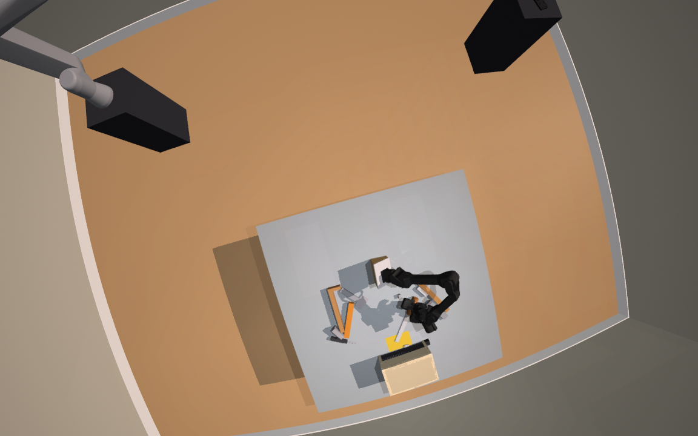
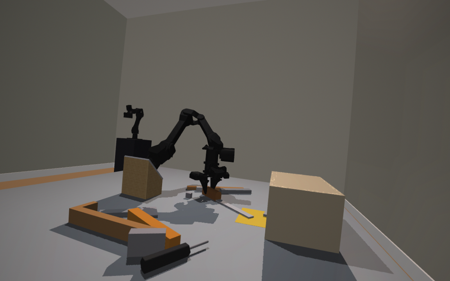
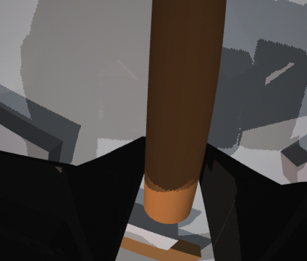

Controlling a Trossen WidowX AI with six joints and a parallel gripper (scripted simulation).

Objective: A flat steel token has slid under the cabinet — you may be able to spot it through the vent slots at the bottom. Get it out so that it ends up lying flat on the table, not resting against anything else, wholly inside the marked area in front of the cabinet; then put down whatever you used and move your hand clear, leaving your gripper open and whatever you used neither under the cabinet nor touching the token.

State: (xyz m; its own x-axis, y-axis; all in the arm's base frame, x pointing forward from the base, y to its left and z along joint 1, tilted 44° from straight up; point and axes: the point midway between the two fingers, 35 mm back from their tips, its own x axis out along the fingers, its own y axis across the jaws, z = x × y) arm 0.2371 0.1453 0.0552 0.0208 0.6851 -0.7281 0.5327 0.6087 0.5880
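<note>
Now: gripper tip 1 cm past the orange stick and 12 cm to the right of it. Round my gripper tip: grey bar (9 cm ahead, 14 cm to the left); grey cube (6 cm behind, 8 cm to the right); flat grey token (29 cm ahead, 9 cm to the right, 1 cm below).
</note>
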